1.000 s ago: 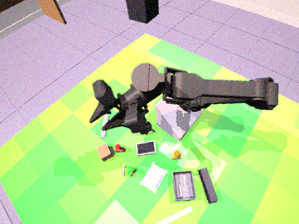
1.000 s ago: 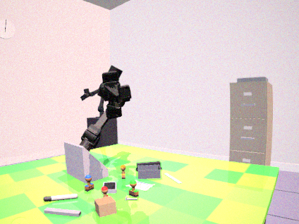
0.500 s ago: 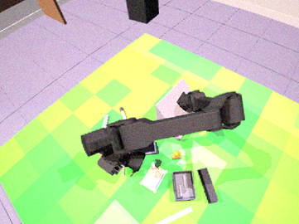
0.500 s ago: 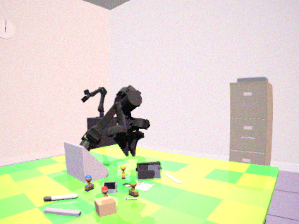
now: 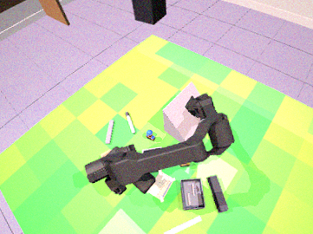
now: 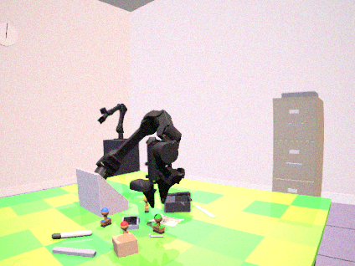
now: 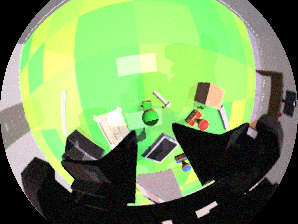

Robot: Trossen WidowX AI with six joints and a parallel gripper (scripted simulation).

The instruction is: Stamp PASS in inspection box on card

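Now: the dark ink pad 120 mm behind my gripper tip, 90 mm below it and 10 mm to the right of it. Round my gripper tip: tan box (160 mm to the right, 70 mm below); white card (100 mm below, 90 mm to the left, 40 mm behind); dark tray (210 mm to the left, 80 mm below, 70 mm behind).
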